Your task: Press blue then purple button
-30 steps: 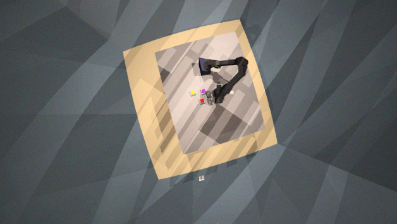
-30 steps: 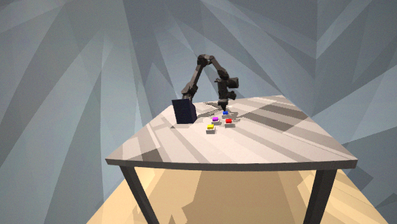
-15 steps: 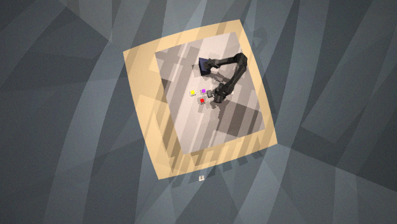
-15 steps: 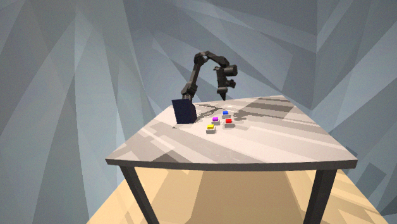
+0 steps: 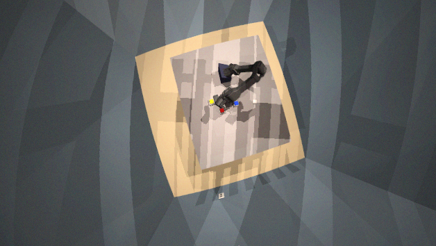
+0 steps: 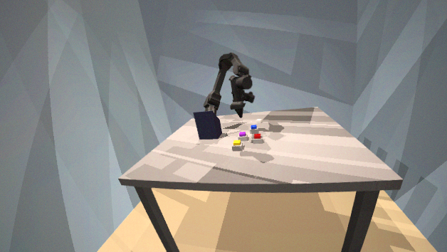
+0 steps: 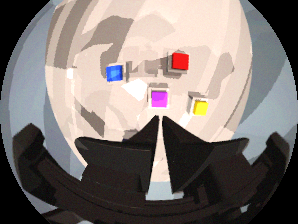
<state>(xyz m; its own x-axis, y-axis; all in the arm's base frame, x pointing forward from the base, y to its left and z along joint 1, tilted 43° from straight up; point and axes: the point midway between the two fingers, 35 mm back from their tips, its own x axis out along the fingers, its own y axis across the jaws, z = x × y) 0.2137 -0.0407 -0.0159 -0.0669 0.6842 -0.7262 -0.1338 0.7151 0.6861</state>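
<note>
The purple button is 9 cm below my gripper tip and 1 cm to the right of it. Round my gripper tip: blue button: 10 cm to the left, 9 cm below, 4 cm ahead; then red button: 9 cm below, 9 cm ahead, 3 cm to the right; then yellow button: 11 cm to the right, 9 cm below.
</note>
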